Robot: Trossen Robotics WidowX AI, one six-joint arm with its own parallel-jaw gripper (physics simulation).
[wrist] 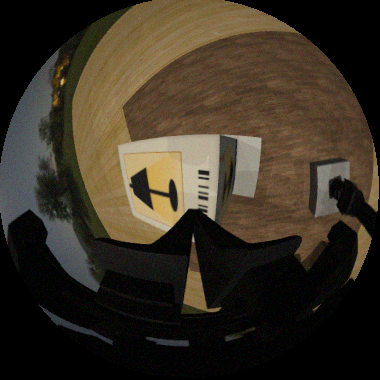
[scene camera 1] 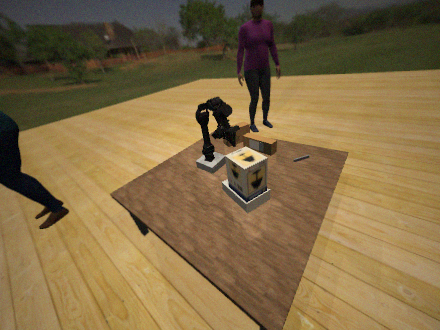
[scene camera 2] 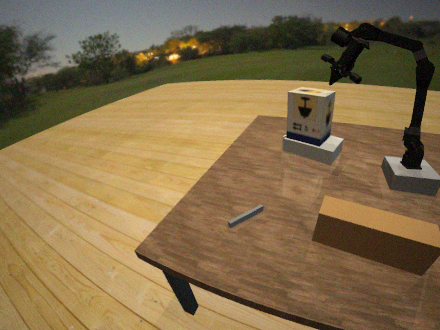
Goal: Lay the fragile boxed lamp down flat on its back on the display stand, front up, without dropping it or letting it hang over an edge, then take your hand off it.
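Frame: origin at the arm's base, x right, y ahead, z up, level; centimetres.
Seen in the pictures: gripper, fingertip midpoint: (wrist: 192, 213) (scene camera 1: 234, 146) (scene camera 2: 329, 85); arm's base at its link origin: (wrist: 334, 186) (scene camera 1: 209, 159) (scene camera 2: 410, 165).
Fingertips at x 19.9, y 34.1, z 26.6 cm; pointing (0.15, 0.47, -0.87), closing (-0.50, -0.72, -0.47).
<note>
Pixels of each thing's top centre, then the offset from my fingertips to it. Level surfaces: height alone.
- boxed lamp at its top centre: (wrist: 155, 191) (scene camera 2: 312, 91) (scene camera 1: 245, 156) dx +2.7, dy +7.2, dz -3.6 cm
- grey bar at its top centre: (scene camera 2: 246, 213) (scene camera 1: 301, 157) dx -49.8, dy +30.0, dz -31.0 cm
- brown table at its surface level: dz -33.2 cm
The boxed lamp (scene camera 1: 249, 175) (scene camera 2: 310, 116) (wrist: 152, 185) is a white box with yellow lamp pictures and a dark blue band low on its sides. It stands on end on the display stand (scene camera 1: 245, 202) (scene camera 2: 309, 149) (wrist: 249, 162), a low white block. The lamp pictures on its visible sides look upside down. In the wrist view its top face shows a lamp picture and a barcode. I cannot tell which face is the front. My gripper (scene camera 1: 234, 144) (scene camera 2: 332, 83) (wrist: 192, 213) is shut and empty, with its tips pointing down, slightly above the box's top near one edge.
The arm's grey base block (scene camera 1: 210, 163) (scene camera 2: 411, 176) (wrist: 325, 187) stands beside the stand. Brown cardboard boxes (scene camera 1: 265, 142) (scene camera 2: 377, 227) and a grey bar (scene camera 1: 301, 158) (scene camera 2: 246, 216) lie on the brown table (scene camera 1: 200, 215) (scene camera 2: 200, 245). Two people are near the table.
</note>
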